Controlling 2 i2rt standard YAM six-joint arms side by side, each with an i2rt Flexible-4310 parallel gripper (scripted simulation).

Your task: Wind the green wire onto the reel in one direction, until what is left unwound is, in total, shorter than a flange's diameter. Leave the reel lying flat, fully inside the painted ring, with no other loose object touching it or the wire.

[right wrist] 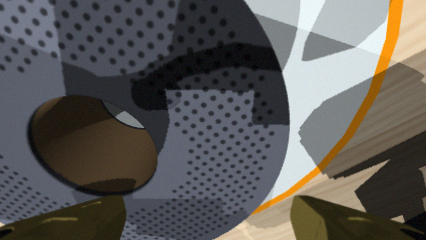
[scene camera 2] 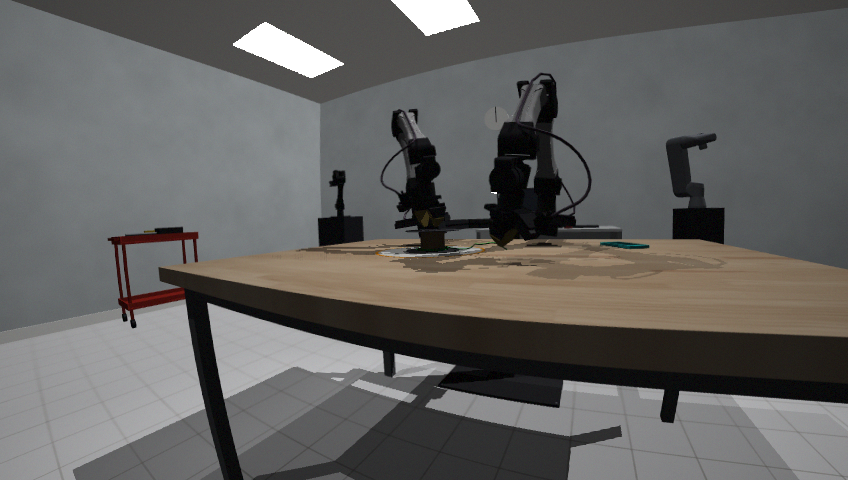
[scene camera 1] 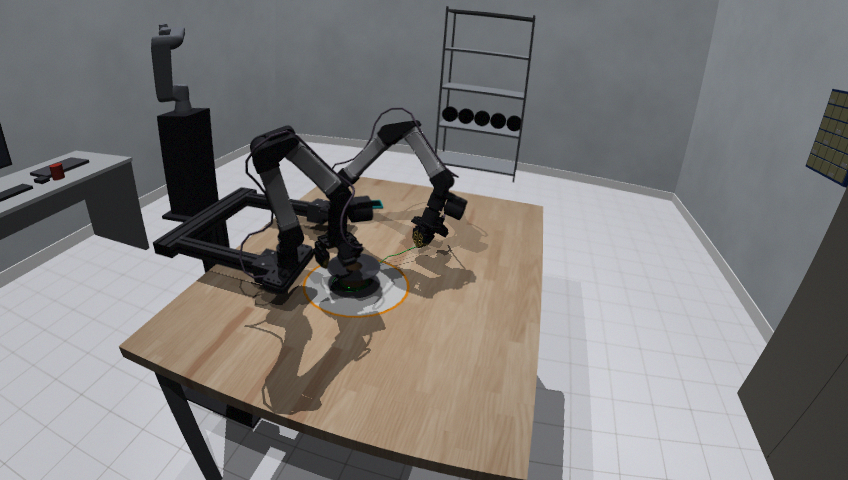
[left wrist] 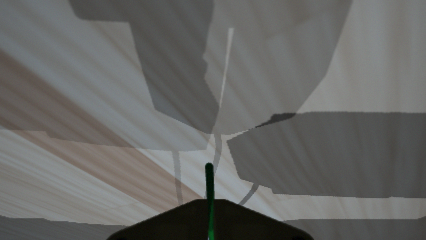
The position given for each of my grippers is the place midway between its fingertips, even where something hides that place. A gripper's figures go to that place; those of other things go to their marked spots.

Labels:
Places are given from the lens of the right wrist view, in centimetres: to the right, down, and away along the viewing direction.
my right gripper (right wrist: 208, 205): 0, 4, 9
dark reel (right wrist: 209, 89): 0, -1, 7

